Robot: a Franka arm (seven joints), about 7 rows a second.
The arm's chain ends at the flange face. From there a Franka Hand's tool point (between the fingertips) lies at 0.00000 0.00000 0.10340 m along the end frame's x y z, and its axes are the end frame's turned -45 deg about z.
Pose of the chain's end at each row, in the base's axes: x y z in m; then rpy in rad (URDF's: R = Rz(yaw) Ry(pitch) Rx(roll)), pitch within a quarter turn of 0, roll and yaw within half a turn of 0:
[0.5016, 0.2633, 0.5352, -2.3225, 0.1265, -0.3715]
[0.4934, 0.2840, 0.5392, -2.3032, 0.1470, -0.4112]
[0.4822, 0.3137, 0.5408, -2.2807, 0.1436, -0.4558]
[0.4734, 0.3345, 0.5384, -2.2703, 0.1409, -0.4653]
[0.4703, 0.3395, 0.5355, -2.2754, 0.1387, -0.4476]
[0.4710, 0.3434, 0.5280, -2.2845, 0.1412, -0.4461]
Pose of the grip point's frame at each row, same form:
[0.5207, 0.3369, 0.4652, -2.4154, -0.4370, 0.1906]
[0.5148, 0.3585, 0.4708, -2.3856, -0.4296, 0.1357]
[0.5081, 0.3884, 0.4741, -2.3664, -0.4440, 0.0798]
[0.5005, 0.4094, 0.4725, -2.3581, -0.4516, 0.0652]
[0.4960, 0.4145, 0.4692, -2.3642, -0.4509, 0.0863]
[0.4961, 0.4180, 0.4610, -2.3714, -0.4442, 0.0922]

